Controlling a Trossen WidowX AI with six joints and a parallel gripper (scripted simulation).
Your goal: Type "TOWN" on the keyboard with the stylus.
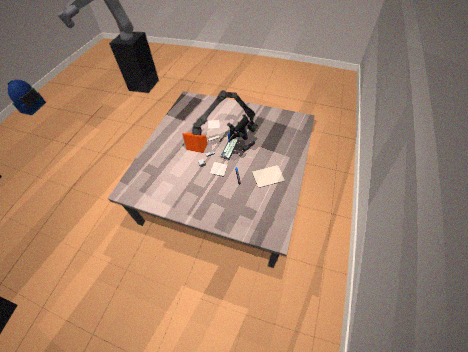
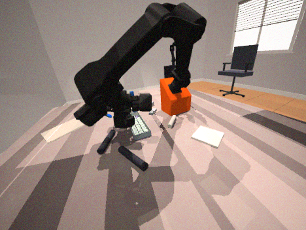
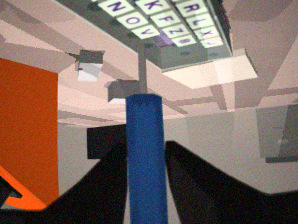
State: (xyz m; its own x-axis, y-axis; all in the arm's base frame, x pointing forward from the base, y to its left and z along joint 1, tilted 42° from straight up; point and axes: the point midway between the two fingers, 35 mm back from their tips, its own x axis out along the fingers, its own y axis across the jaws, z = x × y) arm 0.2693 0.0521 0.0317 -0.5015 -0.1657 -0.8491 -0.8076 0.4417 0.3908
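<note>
Right now the pale green keyboard guard is 9 cm below my gripper tip. The rest, counted from my gripper tip: blue stylus (1 cm below); white cylinder (16 cm behind, 9 cm below, 7 cm to the left); blue-tipped pen (22 cm to the right, 12 cm ahead, 10 cm below).
</note>
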